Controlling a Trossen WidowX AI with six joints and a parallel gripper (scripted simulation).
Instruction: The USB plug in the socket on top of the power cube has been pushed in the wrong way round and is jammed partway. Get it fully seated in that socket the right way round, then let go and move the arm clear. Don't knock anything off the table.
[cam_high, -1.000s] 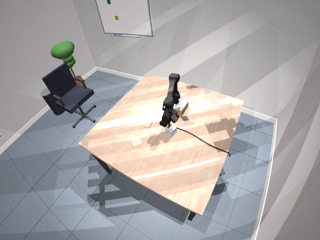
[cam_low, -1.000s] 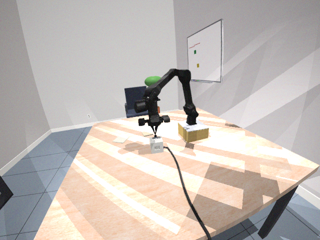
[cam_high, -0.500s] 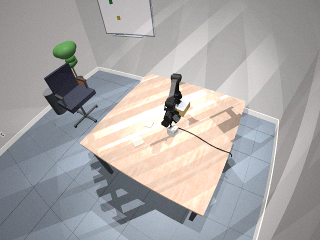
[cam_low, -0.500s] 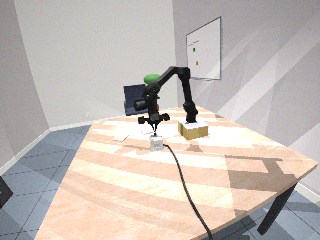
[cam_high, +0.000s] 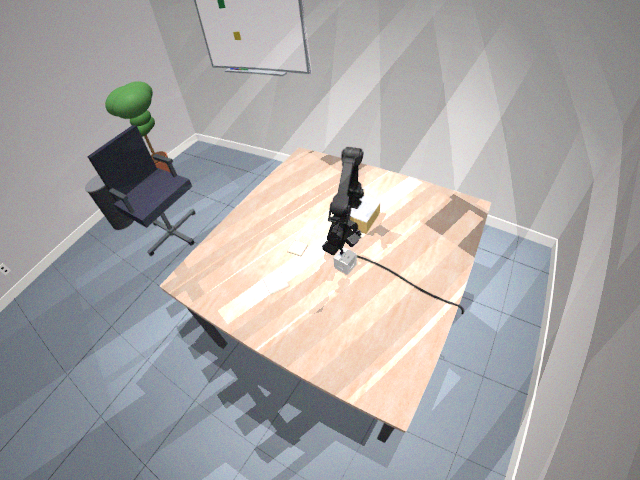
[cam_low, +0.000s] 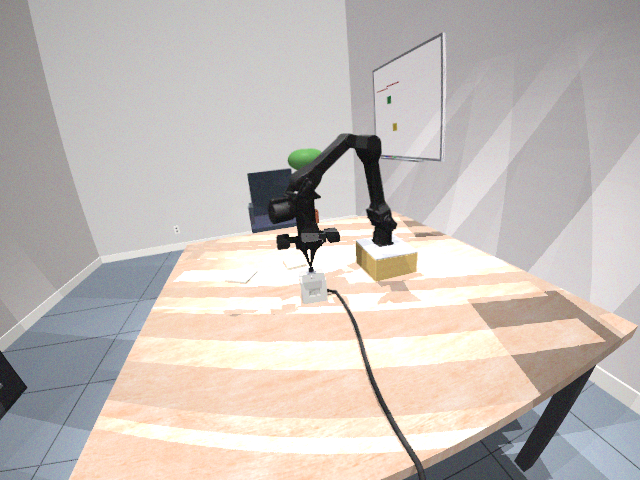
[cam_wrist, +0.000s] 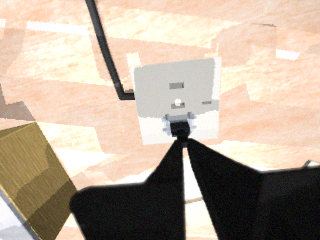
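Now: gripper tip 2 cm above the black USB plug.
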